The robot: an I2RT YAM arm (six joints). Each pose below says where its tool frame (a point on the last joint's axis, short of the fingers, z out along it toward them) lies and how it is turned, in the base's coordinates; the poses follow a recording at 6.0 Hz.
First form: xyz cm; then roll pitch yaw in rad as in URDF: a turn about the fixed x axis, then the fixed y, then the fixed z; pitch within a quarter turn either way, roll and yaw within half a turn.
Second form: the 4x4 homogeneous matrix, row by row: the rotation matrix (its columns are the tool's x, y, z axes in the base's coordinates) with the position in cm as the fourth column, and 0 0 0 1 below. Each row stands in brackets. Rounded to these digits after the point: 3 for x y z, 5 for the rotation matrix.
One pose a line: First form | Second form
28.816 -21.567 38.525 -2.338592 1.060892 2.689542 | [[-0.43907 0.86824 0.23105 28.816], [0.21320 0.35050 -0.91197 -21.567], [-0.87279 -0.35116 -0.33901 38.525], [0 0 0 1]]
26.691 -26.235 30.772 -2.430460 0.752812 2.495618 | [[-0.58273 0.81240 0.02071 26.691], [0.43930 0.33635 -0.83300 -26.235], [-0.68369 -0.47631 -0.55289 30.772], [0 0 0 1]]
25.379 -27.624 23.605 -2.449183 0.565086 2.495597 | [[-0.67437 0.73633 -0.05519 25.379], [0.50841 0.40882 -0.75788 -27.624], [-0.53549 -0.53915 -0.65005 23.605], [0 0 0 1]]
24.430 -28.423 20.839 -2.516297 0.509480 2.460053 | [[-0.67797 0.73250 -0.06166 24.430], [0.54998 0.44981 -0.70370 -28.423], [-0.48772 -0.51100 -0.70782 20.839], [0 0 0 1]]
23.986 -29.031 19.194 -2.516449 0.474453 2.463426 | [[-0.69271 0.71691 -0.07866 23.986], [0.55807 0.46372 -0.68813 -29.031], [-0.45685 -0.52057 -0.72131 19.194], [0 0 0 1]]
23.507 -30.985 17.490 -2.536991 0.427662 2.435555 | [[-0.69241 0.71320 -0.10916 23.507], [0.59039 0.47308 -0.65394 -30.985], [-0.41474 -0.51724 -0.74863 17.490], [0 0 0 1]]
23.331 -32.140 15.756 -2.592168 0.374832 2.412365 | [[-0.69392 0.71080 -0.11511 23.331], [0.62003 0.50856 -0.59744 -32.140], [-0.36612 -0.48594 -0.79361 15.756], [0 0 0 1]]
